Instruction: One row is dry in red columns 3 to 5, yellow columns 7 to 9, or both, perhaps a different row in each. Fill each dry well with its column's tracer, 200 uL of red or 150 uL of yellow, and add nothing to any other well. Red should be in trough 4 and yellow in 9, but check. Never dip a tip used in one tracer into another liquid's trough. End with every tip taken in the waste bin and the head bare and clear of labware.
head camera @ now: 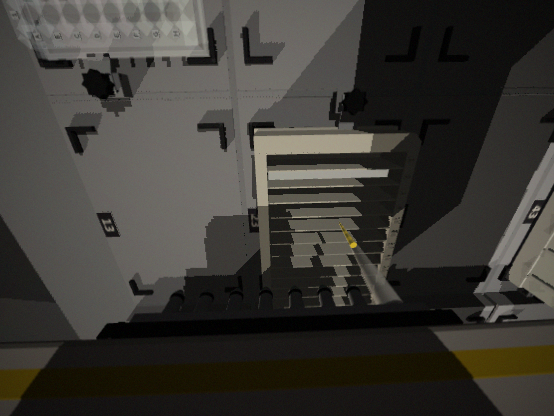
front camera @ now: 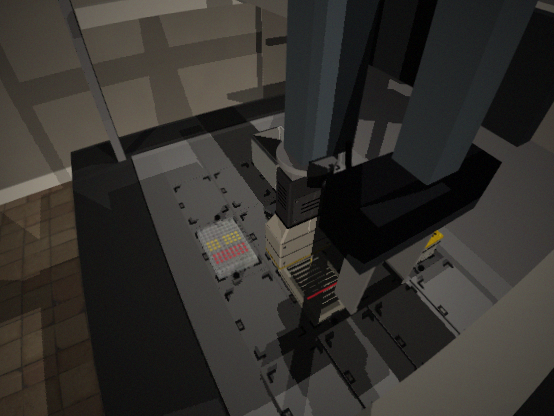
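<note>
The clear well plate shows yellow and red wells in the front view; a gap runs across the yellow block, and no gap is visible in the red. In the head view its end shows at top left. The cream trough rack has a red strip in the front view. Over it, the pipetting head carries one tip, yellow at its lower end; its depth is unclear. The other nozzles are bare. The parked plate gripper is open and empty. A yellow tip box stands behind it.
An open pale box, perhaps the waste bin, stands at the back, partly hidden by the head. Dark corner clips and black knobs stick up from the deck. A cream labware edge shows at right in the head view.
</note>
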